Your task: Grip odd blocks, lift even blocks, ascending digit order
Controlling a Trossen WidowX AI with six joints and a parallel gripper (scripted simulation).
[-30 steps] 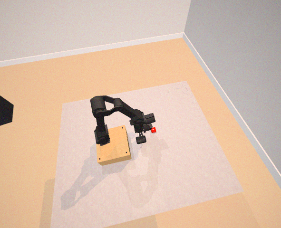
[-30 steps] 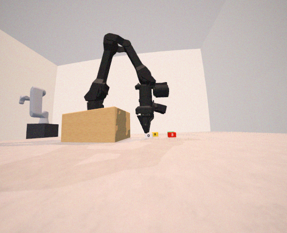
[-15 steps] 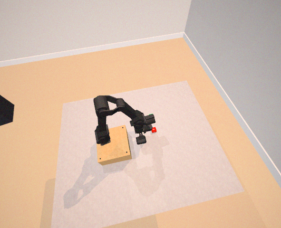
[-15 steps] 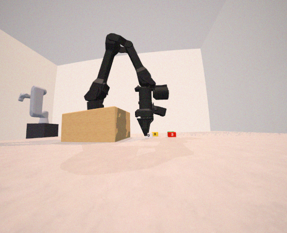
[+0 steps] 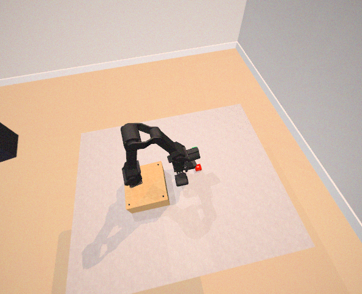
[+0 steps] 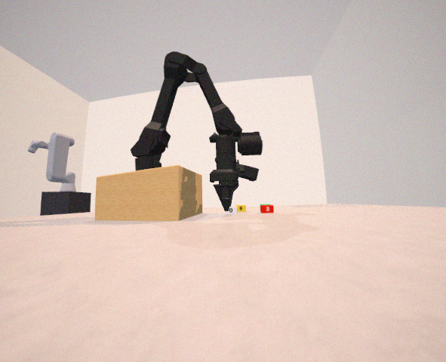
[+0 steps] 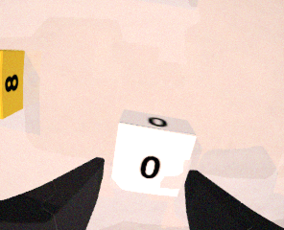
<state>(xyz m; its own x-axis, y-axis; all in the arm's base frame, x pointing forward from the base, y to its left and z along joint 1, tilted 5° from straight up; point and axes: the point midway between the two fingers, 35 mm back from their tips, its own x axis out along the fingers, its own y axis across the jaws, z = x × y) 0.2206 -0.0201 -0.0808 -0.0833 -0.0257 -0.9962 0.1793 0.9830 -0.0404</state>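
The red block lies 110 mm ahead of my gripper tip. The rest, counted from my gripper tip: green block 140 mm ahead, 110 mm to the left; then white block 10 mm ahead; then yellow block 50 mm ahead, 80 mm to the left.
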